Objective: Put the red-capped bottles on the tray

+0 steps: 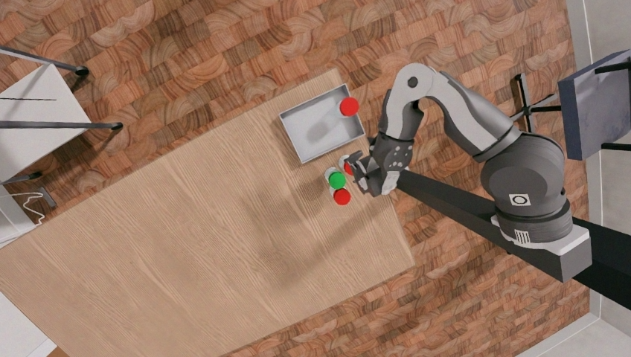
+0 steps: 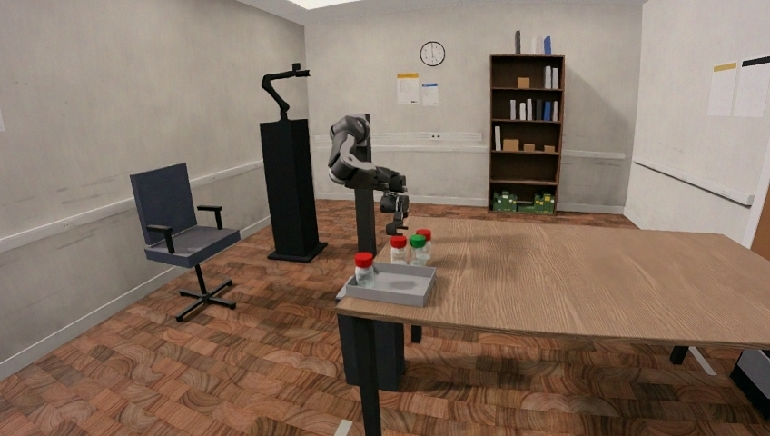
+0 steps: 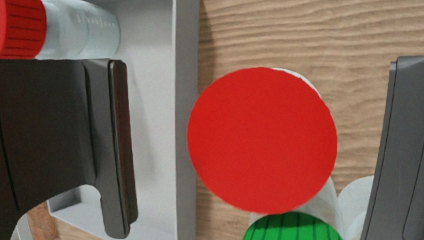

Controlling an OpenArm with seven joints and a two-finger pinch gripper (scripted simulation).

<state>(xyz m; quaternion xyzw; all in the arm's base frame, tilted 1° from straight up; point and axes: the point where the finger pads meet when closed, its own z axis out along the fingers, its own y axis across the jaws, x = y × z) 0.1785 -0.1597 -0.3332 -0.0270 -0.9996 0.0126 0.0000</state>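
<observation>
The green-capped bottle lies 7 cm ahead of my hand, 2 cm to the left of it and 8 cm below it. The rest, counted from my hand: grey tray: 2 cm ahead, 16 cm to the right, 12 cm below.
</observation>
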